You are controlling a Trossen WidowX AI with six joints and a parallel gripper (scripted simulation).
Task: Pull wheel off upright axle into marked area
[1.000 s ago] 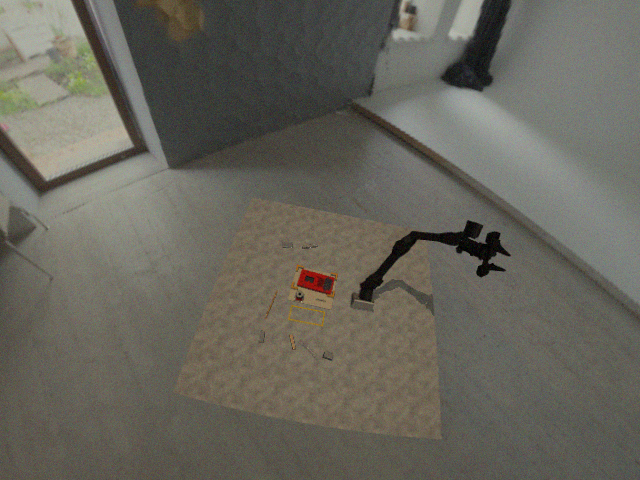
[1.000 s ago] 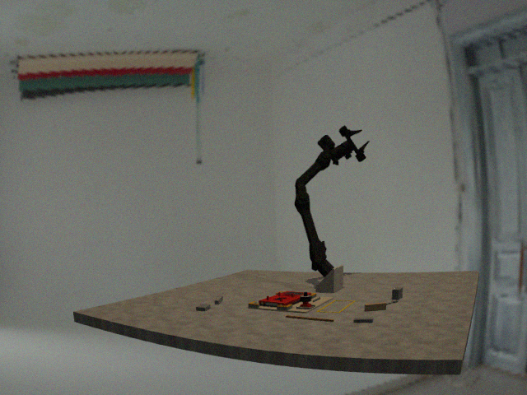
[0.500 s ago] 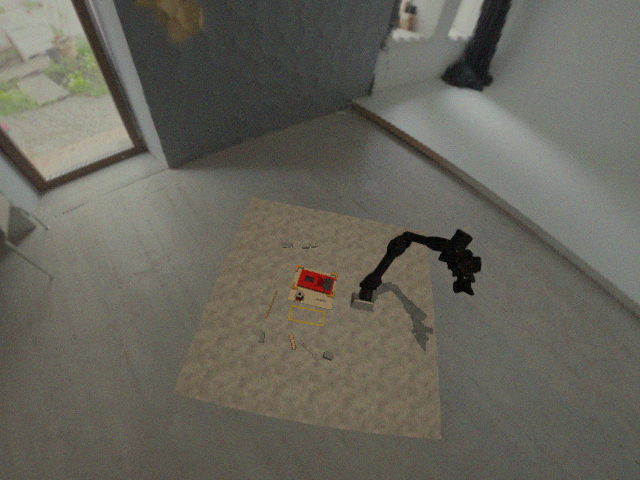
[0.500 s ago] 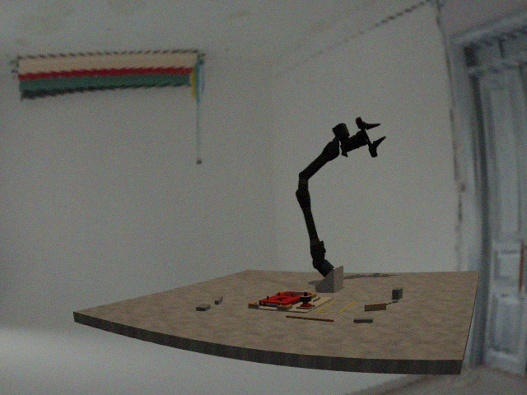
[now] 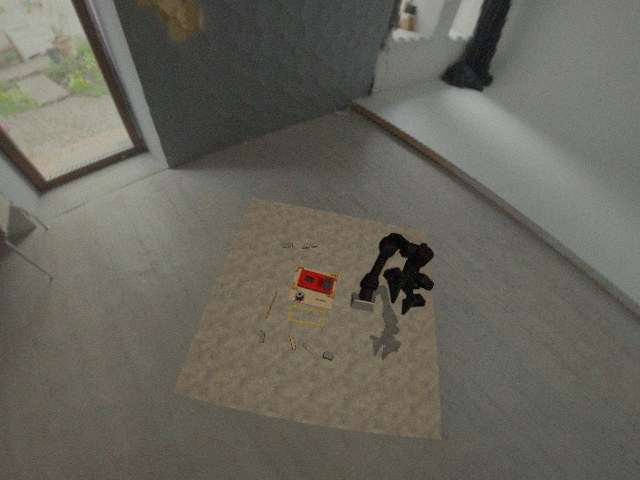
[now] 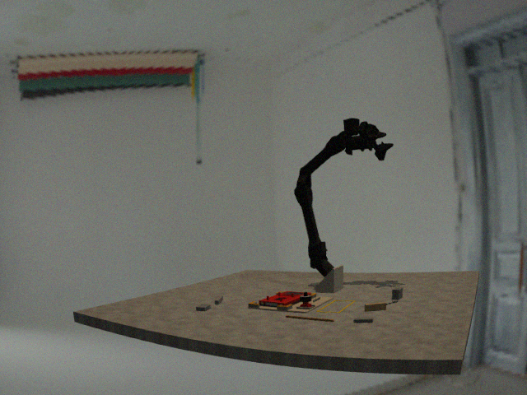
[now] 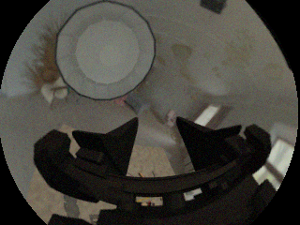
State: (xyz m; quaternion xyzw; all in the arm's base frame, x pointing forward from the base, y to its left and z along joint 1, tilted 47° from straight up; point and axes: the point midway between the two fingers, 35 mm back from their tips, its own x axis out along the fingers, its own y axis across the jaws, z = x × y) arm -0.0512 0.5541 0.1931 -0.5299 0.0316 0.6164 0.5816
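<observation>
The dark wheel is 36 cm ahead of my gripper tip, 21 cm to the right of it and 57 cm below it. Also, from my gripper tip: short wooden piece (33 cm ahead, 4 cm to the left, 59 cm below).
</observation>
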